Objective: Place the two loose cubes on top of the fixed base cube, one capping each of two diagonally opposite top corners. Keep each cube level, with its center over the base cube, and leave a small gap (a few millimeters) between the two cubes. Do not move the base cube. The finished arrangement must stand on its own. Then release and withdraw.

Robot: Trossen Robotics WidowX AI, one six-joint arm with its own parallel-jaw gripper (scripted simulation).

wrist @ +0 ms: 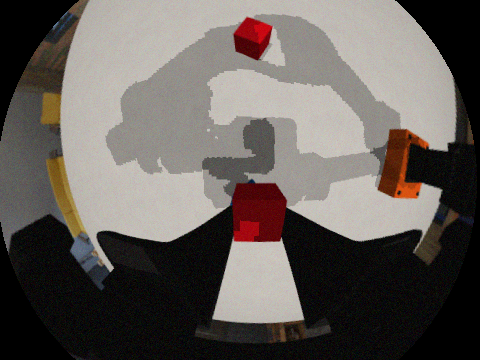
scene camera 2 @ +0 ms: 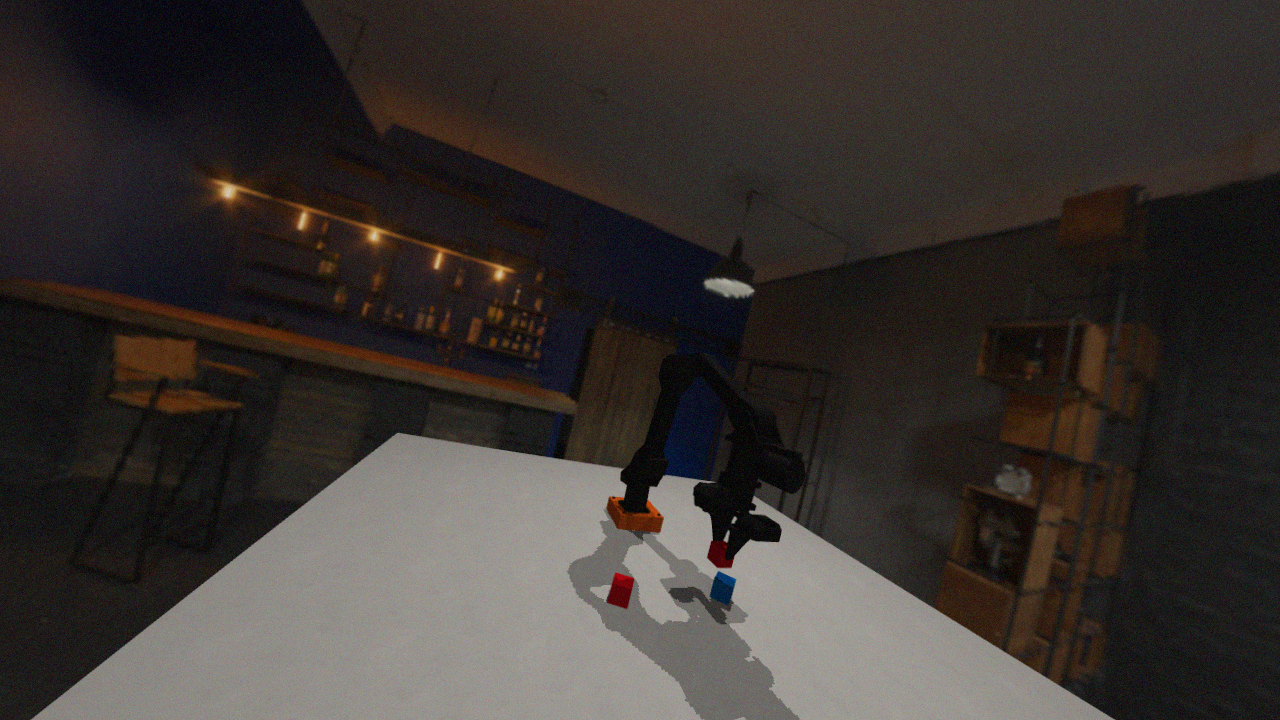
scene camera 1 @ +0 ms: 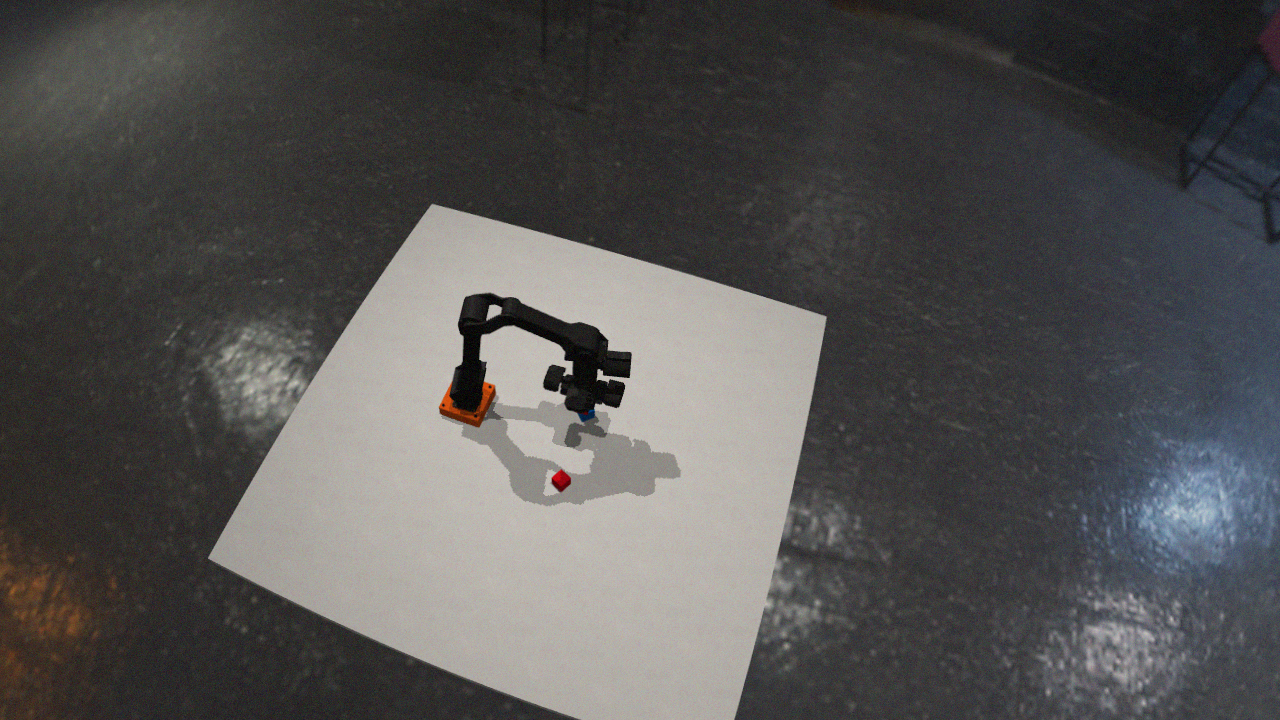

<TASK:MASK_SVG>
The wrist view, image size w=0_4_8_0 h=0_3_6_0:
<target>my gripper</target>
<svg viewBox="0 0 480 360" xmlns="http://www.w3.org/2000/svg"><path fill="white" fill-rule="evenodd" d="M8 255L37 316L65 351L81 359L399 360L420 339L447 300L463 265L473 227L461 219L445 225L439 237L443 248L428 267L413 252L420 237L423 239L421 229L353 241L285 208L281 240L305 327L329 324L332 328L327 335L287 343L240 344L195 336L197 328L209 331L233 240L232 205L199 228L165 243L107 229L97 233L97 243L113 267L101 281L101 291L69 252L75 241L69 228L51 213L12 233Z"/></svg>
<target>red cube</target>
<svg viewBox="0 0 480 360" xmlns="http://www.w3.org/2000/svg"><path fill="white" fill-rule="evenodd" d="M237 183L232 200L233 241L245 241L245 243L257 243L257 241L273 241L273 243L277 243L277 241L280 241L281 233L283 233L285 207L287 207L288 203L287 197L283 196L276 183Z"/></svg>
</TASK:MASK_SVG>
